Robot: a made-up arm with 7 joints. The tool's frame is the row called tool. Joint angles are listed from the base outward.
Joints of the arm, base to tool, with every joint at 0 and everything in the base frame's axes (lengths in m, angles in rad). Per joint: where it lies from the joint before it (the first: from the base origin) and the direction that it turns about. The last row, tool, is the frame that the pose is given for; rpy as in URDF.
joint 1: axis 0 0 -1 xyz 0 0 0.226
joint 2: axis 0 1 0 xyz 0 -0.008 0.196
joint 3: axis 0 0 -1 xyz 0 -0.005 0.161
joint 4: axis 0 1 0 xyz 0 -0.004 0.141
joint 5: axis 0 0 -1 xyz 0 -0.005 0.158
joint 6: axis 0 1 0 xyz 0 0 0.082
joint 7: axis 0 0 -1 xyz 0 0 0.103
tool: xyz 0 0 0 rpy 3.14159 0 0
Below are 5 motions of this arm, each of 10 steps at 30 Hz.
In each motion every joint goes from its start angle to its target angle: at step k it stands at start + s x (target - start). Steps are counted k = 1, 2, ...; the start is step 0. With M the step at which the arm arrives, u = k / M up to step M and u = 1 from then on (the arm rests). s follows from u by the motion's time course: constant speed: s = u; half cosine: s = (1 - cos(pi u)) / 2; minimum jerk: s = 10 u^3 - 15 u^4 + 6 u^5.
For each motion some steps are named. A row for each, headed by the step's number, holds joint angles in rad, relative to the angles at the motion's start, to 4 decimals.
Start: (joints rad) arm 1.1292 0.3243 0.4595 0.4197 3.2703 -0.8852 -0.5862
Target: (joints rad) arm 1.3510 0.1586 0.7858 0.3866 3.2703 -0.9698 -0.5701
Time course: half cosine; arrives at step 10
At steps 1, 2, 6, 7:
1: 0.0054 -0.0041 0.0080 -0.0008 0.0000 -0.0021 0.0004
2: 0.0212 -0.0158 0.0312 -0.0032 0.0000 -0.0081 0.0015
6: 0.1452 -0.1085 0.2136 -0.0217 0.0000 -0.0554 0.0105
7: 0.1761 -0.1315 0.2590 -0.0263 0.0000 -0.0672 0.0128

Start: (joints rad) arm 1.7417 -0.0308 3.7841 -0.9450 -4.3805 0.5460 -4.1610
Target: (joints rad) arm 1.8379 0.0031 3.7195 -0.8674 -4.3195 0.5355 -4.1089
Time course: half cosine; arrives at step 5
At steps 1, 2, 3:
1: 0.0092 0.0032 -0.0062 0.0074 0.0058 -0.0010 0.0050
2: 0.0332 0.0117 -0.0223 0.0268 0.0211 -0.0036 0.0180
3: 0.0630 0.0222 -0.0423 0.0508 0.0399 -0.0069 0.0341

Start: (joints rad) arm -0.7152 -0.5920 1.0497 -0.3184 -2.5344 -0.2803 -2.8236
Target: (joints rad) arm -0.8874 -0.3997 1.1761 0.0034 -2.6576 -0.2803 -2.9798
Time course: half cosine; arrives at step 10
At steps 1, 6, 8, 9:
1: -0.0042 0.0047 0.0031 0.0079 -0.0030 0.0000 -0.0038
6: -0.1127 0.1259 0.0827 0.2106 -0.0806 0.0000 -0.1022
8: -0.1558 0.1739 0.1143 0.2911 -0.1114 0.0000 -0.1413
9: -0.1680 0.1876 0.1233 0.3139 -0.1202 0.0000 -0.1524

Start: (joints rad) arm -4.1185 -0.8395 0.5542 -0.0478 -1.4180 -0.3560 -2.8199
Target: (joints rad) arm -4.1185 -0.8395 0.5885 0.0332 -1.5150 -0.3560 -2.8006
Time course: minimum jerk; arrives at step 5
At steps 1, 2, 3, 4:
1: 0.0000 0.0000 0.0020 0.0047 -0.0056 0.0000 0.0011
2: 0.0000 0.0000 0.0109 0.0257 -0.0308 0.0000 0.0061
3: 0.0000 0.0000 0.0234 0.0553 -0.0662 0.0000 0.0132
4: 0.0000 0.0000 0.0323 0.0763 -0.0914 0.0000 0.0182

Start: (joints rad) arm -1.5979 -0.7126 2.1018 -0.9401 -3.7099 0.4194 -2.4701
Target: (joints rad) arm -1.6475 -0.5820 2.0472 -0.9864 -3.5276 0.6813 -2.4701
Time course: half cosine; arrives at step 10
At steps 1, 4, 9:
1: -0.0012 0.0032 -0.0013 -0.0011 0.0045 0.0064 0.0000
4: -0.0171 0.0451 -0.0189 -0.0160 0.0630 0.0905 0.0000
9: -0.0484 0.1274 -0.0533 -0.0452 0.1778 0.2555 0.0000

